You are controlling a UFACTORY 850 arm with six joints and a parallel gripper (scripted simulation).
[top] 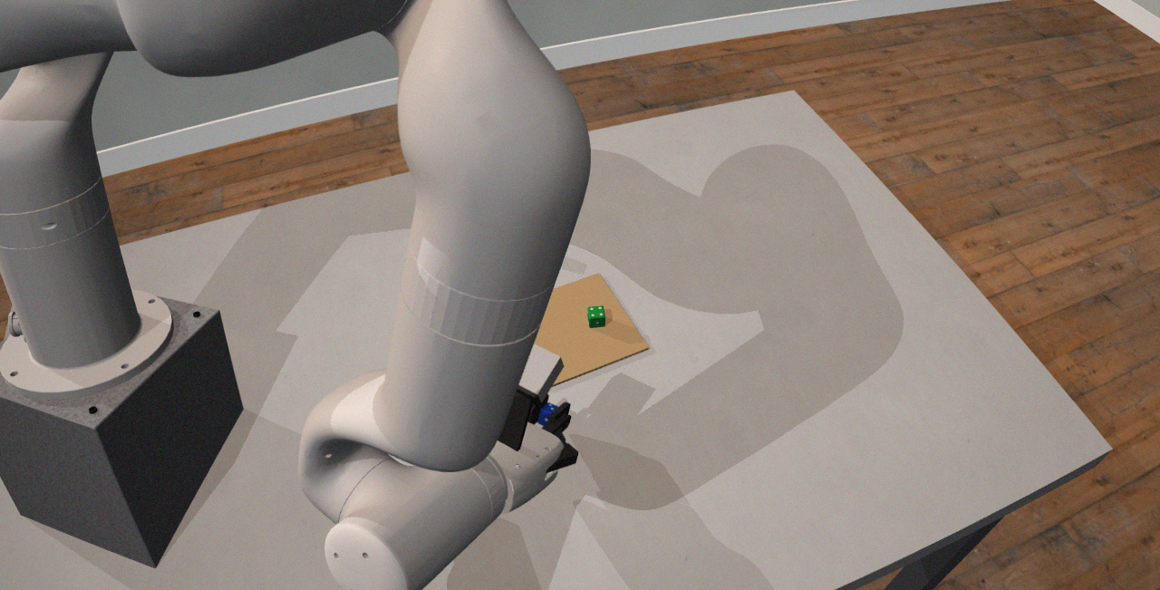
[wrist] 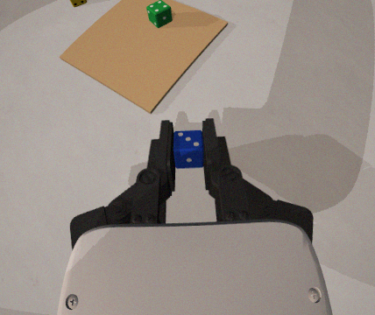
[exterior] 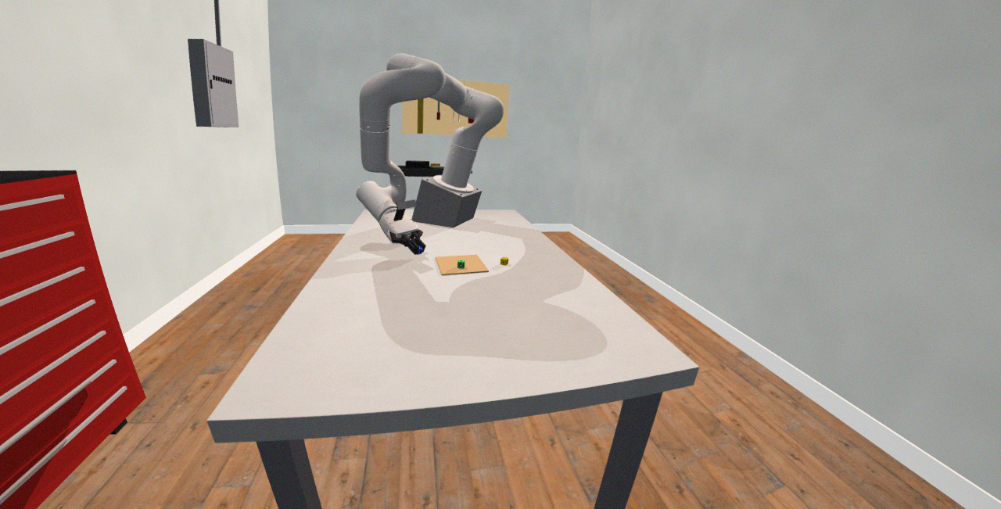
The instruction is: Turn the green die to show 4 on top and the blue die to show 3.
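The blue die lies 1 cm to the left of my hand, 1 cm below it and 1 cm ahead of it. The rest, counted from my hand: tan mat: 14 cm to the left, 6 cm ahead, 3 cm below; then yellow die: 28 cm to the left, 5 cm ahead, 3 cm below; then green die: 14 cm to the left, 9 cm ahead, 2 cm below.
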